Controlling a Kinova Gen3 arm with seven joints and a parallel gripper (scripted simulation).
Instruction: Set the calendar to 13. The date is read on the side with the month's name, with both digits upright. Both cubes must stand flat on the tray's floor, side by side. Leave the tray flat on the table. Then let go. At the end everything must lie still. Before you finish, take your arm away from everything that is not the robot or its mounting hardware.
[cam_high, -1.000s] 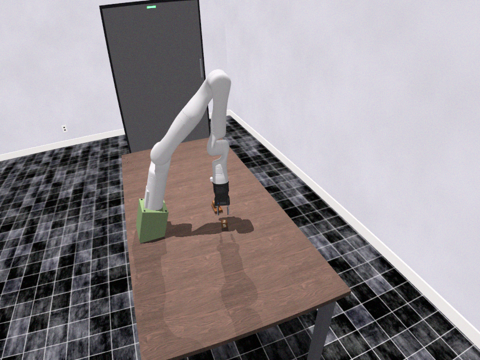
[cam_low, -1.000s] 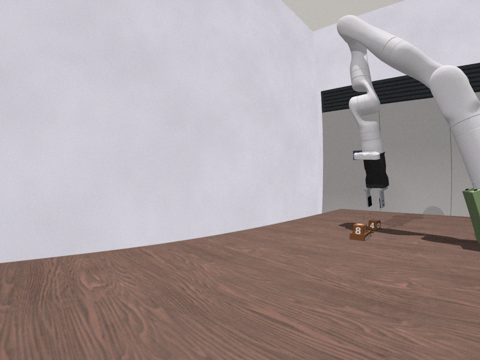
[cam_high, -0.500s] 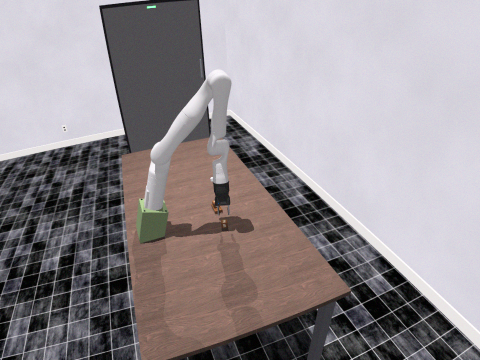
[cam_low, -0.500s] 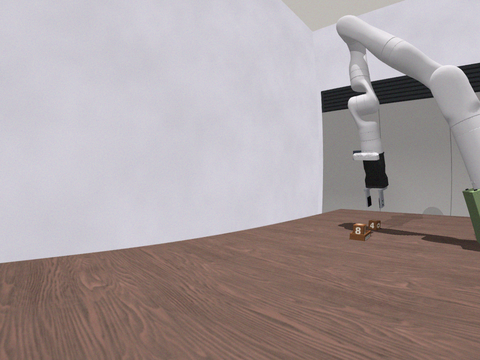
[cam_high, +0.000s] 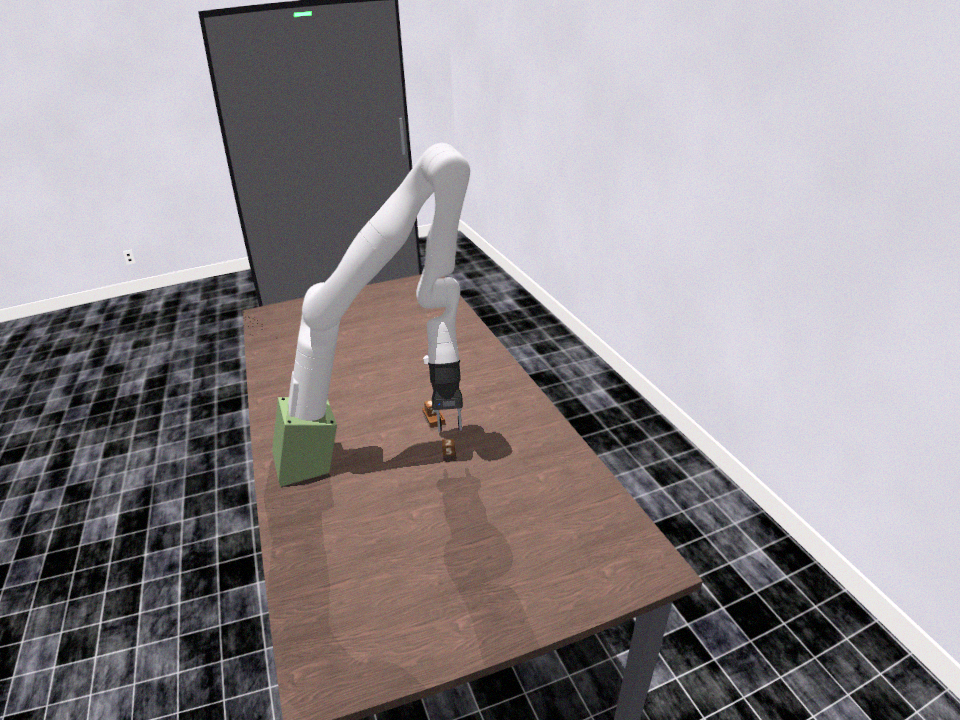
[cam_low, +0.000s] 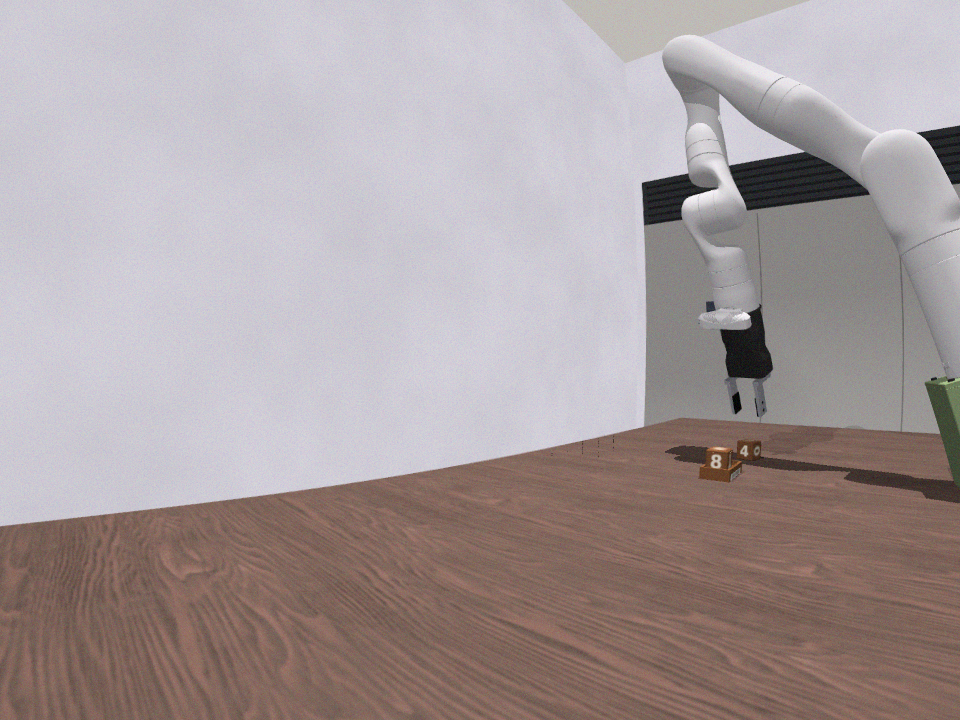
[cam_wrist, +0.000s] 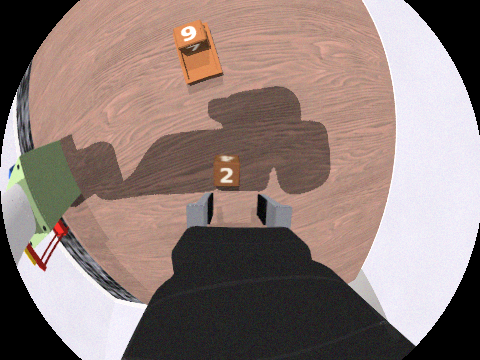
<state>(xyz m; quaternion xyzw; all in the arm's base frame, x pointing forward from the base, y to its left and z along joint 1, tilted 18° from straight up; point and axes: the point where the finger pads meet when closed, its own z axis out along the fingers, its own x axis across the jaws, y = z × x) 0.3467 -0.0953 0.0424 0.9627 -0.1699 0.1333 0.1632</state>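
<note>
Now: the brown number cube 8 cm below my hand and 1 cm behind it. From my hand the other things lie so: calendar tray: 16 cm to the left, 9 cm below, 1 cm behind.
</note>
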